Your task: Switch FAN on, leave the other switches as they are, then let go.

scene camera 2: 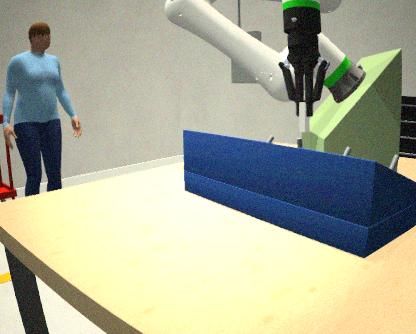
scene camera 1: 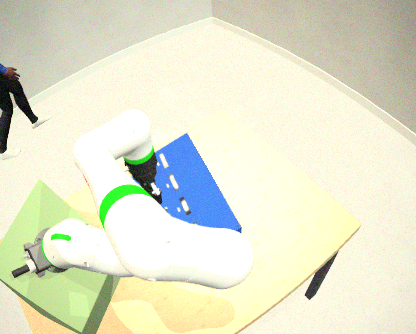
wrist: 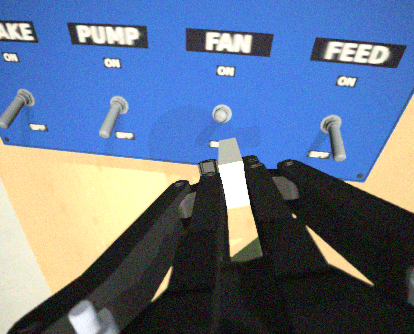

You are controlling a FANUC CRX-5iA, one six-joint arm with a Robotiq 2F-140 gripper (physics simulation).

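Seen in the pictures: gripper, fingertip midpoint: (scene camera 2: 304, 131) (wrist: 230, 155); arm's base, origin of the base link: (scene camera 2: 351, 87) (scene camera 1: 53, 250).
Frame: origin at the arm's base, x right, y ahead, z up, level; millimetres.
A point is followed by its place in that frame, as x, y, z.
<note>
The blue switch panel (scene camera 1: 202, 175) {99, 613, -124} (scene camera 2: 275, 175) {80, 655, -170} (wrist: 165, 75) {49, 491, -168} stands on the table. In the wrist view, the FAN lever (wrist: 222, 114) {90, 431, -130} is seen almost end-on, pointing toward the camera, below the FAN label (wrist: 229, 42) {121, 490, -156}. The PUMP lever (wrist: 113, 117) {-20, 474, -156}, the FEED lever (wrist: 336, 140) {184, 362, -151} and the lever at the far left (wrist: 16, 109) {-125, 530, -158} lean down toward their OFF marks. My gripper (scene camera 2: 304, 109) (wrist: 230, 154) {84, 396, -119} is shut. A pale bar (scene camera 2: 302, 120) (wrist: 235, 182) projects between its fingertips, its end just below the FAN lever in the wrist view. Contact cannot be told.
A green sloped block (scene camera 1: 37, 215) {-89, 33, 79} (scene camera 2: 385, 95) {-117, 141, -21} stands beside the arm. The wooden table (scene camera 1: 300, 200) {409, 825, -263} (scene camera 2: 150, 240) {241, 805, -263} carries the panel. A person (scene camera 1: 15, 95) walks on the floor at the left in scene camera 1, and a person in light blue (scene camera 2: 37, 85) stands beyond the table in scene camera 2.
</note>
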